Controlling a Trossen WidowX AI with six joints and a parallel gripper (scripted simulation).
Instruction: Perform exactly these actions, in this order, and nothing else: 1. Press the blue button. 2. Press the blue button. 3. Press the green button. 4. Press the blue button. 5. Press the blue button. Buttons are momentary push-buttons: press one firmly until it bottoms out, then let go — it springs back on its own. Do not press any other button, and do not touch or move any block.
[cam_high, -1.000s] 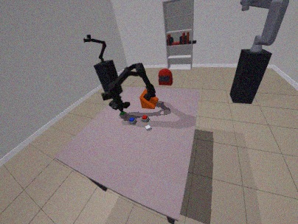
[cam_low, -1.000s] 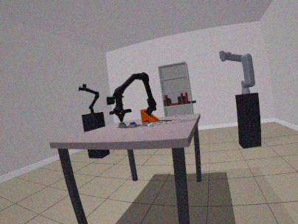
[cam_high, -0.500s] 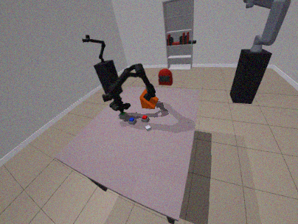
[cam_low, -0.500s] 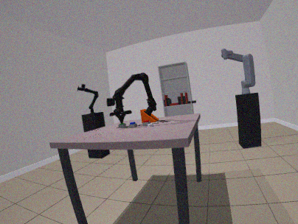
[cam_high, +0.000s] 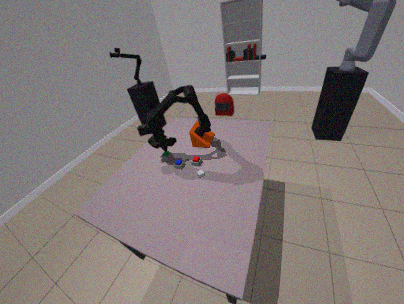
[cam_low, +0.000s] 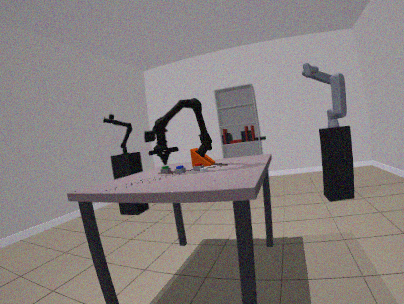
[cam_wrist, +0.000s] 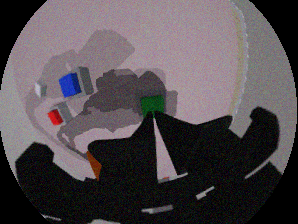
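My gripper tip is now 120 mm to the right of the blue button, 70 mm short of it and 20 mm above it. The rest, counted from my gripper tip: red button (220 mm to the left, 30 mm ahead, 20 mm below); white block (280 mm to the left, 110 mm ahead, 40 mm below).
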